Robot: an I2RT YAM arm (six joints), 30 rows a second.
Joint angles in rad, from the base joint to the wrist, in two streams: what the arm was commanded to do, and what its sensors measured. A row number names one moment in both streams.
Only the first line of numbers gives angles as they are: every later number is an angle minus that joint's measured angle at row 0.
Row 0, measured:
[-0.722, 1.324, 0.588, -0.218, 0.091, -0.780]
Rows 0 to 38, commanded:
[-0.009, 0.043, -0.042, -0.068, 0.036, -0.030]
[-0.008, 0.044, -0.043, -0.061, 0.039, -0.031]
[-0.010, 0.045, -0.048, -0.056, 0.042, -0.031]
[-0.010, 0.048, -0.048, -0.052, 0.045, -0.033]
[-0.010, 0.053, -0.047, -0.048, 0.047, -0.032]
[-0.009, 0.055, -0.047, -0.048, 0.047, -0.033]
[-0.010, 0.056, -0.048, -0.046, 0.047, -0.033]
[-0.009, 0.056, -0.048, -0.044, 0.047, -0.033]
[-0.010, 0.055, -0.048, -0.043, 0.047, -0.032]
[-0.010, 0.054, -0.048, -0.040, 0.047, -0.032]
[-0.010, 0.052, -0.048, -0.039, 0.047, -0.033]
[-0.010, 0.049, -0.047, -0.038, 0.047, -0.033]
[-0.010, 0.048, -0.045, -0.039, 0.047, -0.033]
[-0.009, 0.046, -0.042, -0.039, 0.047, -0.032]
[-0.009, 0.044, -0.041, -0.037, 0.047, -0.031]
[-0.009, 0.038, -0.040, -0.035, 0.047, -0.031]
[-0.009, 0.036, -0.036, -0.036, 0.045, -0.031]
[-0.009, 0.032, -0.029, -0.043, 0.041, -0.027]
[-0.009, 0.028, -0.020, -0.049, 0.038, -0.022]
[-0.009, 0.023, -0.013, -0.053, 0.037, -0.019]
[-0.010, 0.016, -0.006, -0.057, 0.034, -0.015]
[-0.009, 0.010, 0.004, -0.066, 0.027, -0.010]
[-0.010, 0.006, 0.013, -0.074, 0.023, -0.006]
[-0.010, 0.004, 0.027, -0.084, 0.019, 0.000]
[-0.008, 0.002, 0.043, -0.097, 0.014, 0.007]
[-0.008, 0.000, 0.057, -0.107, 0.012, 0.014]
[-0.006, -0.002, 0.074, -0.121, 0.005, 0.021]
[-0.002, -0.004, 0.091, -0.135, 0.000, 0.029]
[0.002, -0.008, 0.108, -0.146, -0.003, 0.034]
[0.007, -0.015, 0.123, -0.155, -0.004, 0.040]
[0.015, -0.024, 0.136, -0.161, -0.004, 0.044]
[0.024, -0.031, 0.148, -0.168, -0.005, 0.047]
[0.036, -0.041, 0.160, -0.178, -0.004, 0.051]
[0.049, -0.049, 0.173, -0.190, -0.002, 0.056]
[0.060, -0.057, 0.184, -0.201, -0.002, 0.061]
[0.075, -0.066, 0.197, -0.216, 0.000, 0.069]
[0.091, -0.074, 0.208, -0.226, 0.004, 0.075]
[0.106, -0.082, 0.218, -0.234, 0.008, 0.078]
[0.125, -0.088, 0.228, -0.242, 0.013, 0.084]
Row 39, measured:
[0.092, -0.062, 0.187, -0.173, 0.008, 0.045]
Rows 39 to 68, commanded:
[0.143, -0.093, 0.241, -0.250, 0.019, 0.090]
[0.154, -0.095, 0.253, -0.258, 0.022, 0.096]
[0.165, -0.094, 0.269, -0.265, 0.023, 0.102]
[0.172, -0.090, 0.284, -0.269, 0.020, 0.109]
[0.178, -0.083, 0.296, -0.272, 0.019, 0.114]
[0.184, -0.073, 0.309, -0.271, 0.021, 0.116]
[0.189, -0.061, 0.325, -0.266, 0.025, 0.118]
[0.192, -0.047, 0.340, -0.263, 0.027, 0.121]
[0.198, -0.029, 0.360, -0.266, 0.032, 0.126]
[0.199, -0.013, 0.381, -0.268, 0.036, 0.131]
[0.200, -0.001, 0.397, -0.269, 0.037, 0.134]
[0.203, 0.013, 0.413, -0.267, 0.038, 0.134]
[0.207, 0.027, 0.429, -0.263, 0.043, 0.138]
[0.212, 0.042, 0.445, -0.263, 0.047, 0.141]
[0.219, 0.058, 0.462, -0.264, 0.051, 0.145]
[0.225, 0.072, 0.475, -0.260, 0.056, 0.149]
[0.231, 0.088, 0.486, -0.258, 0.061, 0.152]
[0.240, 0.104, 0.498, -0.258, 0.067, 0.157]
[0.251, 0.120, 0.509, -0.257, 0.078, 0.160]
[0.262, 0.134, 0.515, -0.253, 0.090, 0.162]
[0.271, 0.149, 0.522, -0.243, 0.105, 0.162]
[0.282, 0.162, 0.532, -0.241, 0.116, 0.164]
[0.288, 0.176, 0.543, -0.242, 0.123, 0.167]
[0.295, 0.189, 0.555, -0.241, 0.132, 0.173]
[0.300, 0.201, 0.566, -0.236, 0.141, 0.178]
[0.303, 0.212, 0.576, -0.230, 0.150, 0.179]
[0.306, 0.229, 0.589, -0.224, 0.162, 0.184]
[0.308, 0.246, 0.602, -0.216, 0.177, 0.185]
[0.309, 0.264, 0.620, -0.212, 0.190, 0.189]
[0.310, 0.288, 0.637, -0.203, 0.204, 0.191]
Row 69, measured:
[0.310, 0.246, 0.588, -0.215, 0.140, 0.157]
